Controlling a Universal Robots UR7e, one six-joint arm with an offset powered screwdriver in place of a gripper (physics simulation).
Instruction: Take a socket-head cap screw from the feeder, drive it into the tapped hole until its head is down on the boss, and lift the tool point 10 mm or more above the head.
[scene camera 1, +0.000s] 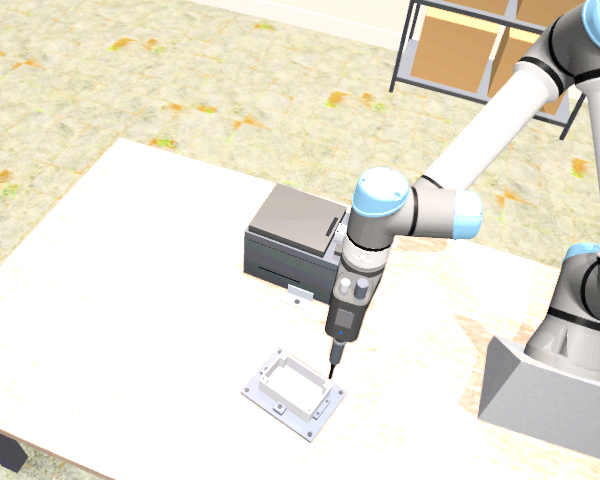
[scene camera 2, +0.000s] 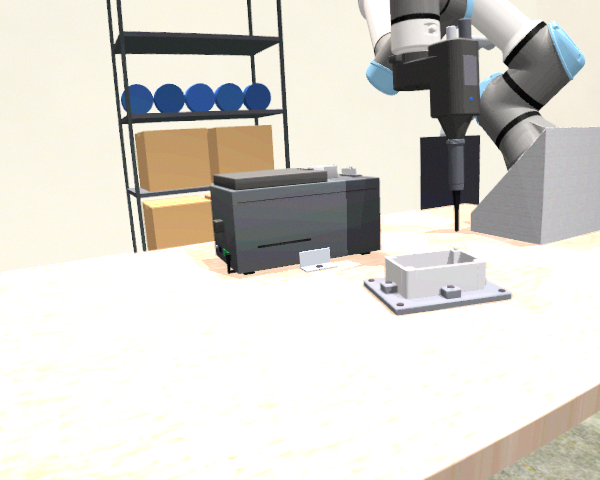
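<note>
The screwdriver (scene camera 1: 330, 377) (scene camera 2: 456, 230) points straight down. Its thin black bit ends in the air above the back right corner of the light grey open housing (scene camera 1: 288, 395) (scene camera 2: 440, 280), with a visible gap in the scene camera 2 view. No screw shows on the bit tip. A small pale screw head (scene camera 2: 455, 249) stands on the boss at that corner; its exact seating is too small to tell. In the scene camera 1 view the bit tip crosses close to this corner. The dark screw feeder (scene camera 1: 287, 262) (scene camera 2: 290, 225) stands behind, with its outlet side partly hidden by the arm in scene camera 1.
The housing sits on a grey fixture plate (scene camera 1: 311, 431) (scene camera 2: 400, 308) with small clamp blocks and corner holes. A small white angle bracket (scene camera 1: 300, 291) (scene camera 2: 314, 257) lies before the feeder. The grey robot pedestal (scene camera 1: 545, 400) (scene camera 2: 565, 185) stands at the right. A shelf rack (scene camera 2: 200, 44) stands behind.
</note>
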